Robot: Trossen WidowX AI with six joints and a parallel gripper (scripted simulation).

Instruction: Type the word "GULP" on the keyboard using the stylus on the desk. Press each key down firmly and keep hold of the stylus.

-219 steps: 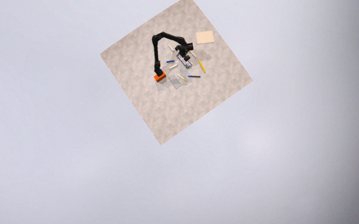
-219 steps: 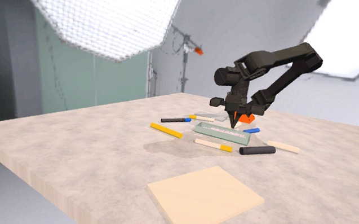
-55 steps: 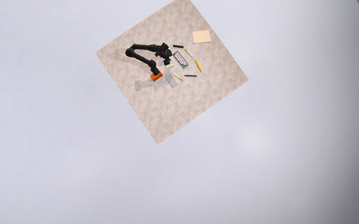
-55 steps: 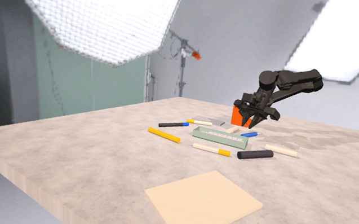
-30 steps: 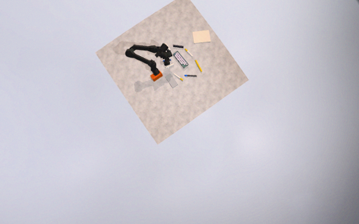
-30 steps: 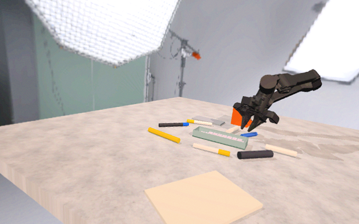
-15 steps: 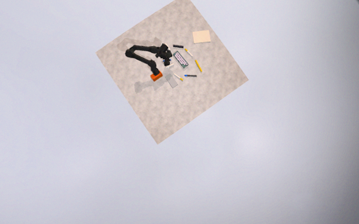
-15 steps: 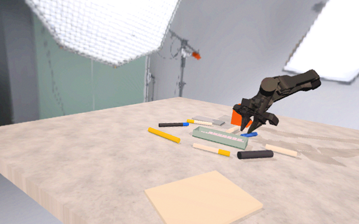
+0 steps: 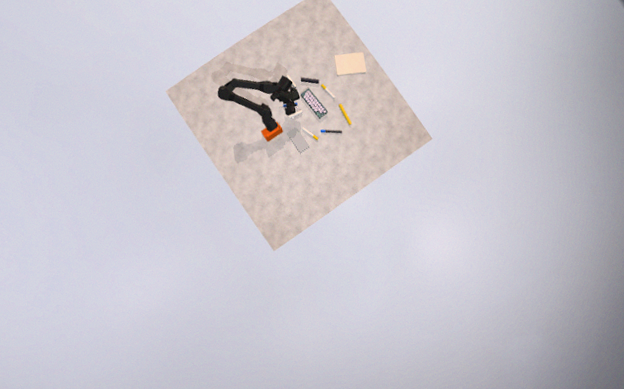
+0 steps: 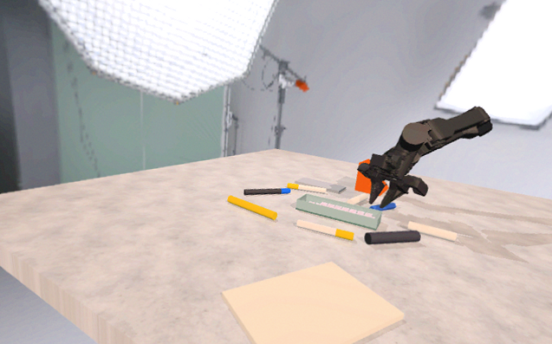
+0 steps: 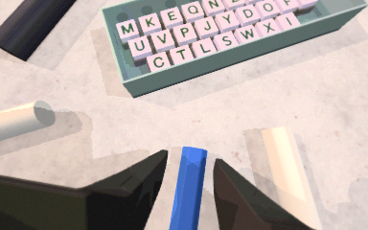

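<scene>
Now: gripper tip 60 mm past the blue stylus, 30 mm to the right of it and 10 mm above it. Round my gripper tip: yellow stick (260 mm to the right, 200 mm ahead, 10 mm below); then black cylinder (170 mm ahead, 60 mm to the left, 10 mm below); then grey flat block (200 mm to the right, 140 mm behind, 10 mm below).
</scene>
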